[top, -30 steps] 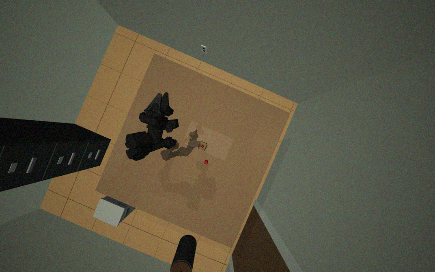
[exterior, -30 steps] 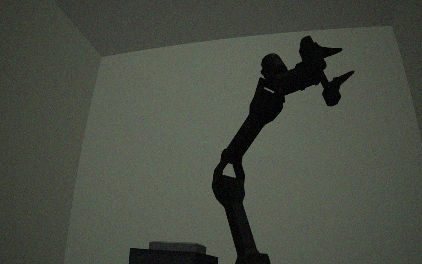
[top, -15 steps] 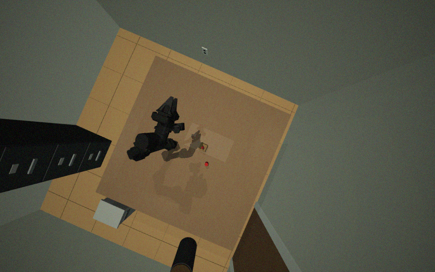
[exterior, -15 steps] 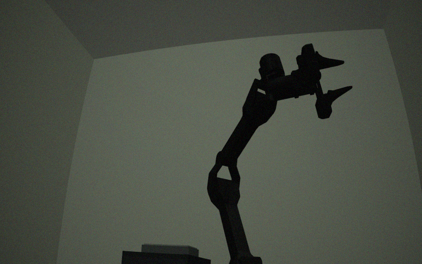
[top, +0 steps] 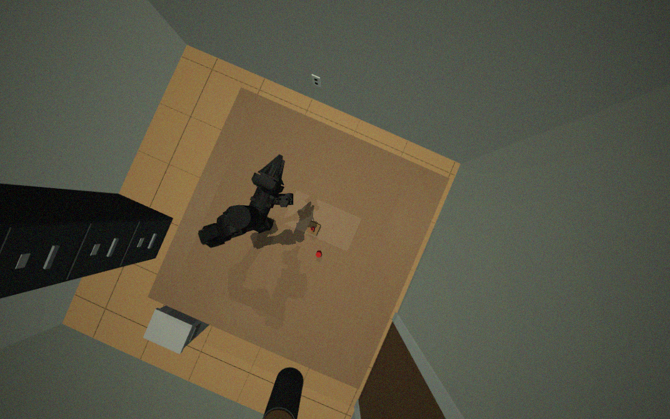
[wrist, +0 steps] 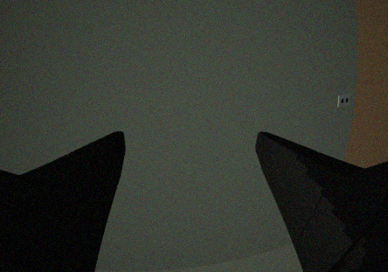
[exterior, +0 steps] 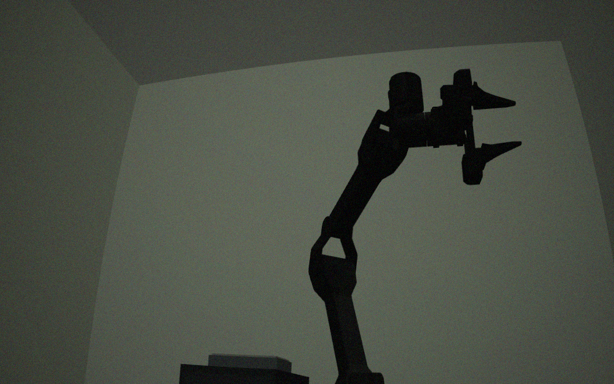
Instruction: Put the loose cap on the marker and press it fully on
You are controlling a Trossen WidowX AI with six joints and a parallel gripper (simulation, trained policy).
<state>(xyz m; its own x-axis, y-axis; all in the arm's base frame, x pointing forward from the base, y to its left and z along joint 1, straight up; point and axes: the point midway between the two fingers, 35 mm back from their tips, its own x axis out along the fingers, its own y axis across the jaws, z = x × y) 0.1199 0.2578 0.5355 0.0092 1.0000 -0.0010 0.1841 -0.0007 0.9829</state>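
My gripper tip is 510 mm above the red cap, 330 mm to the left of it and 220 mm short of it. The rest, counted from my gripper tip: tan holder block (520 mm below, 210 mm to the right, 130 mm ahead).
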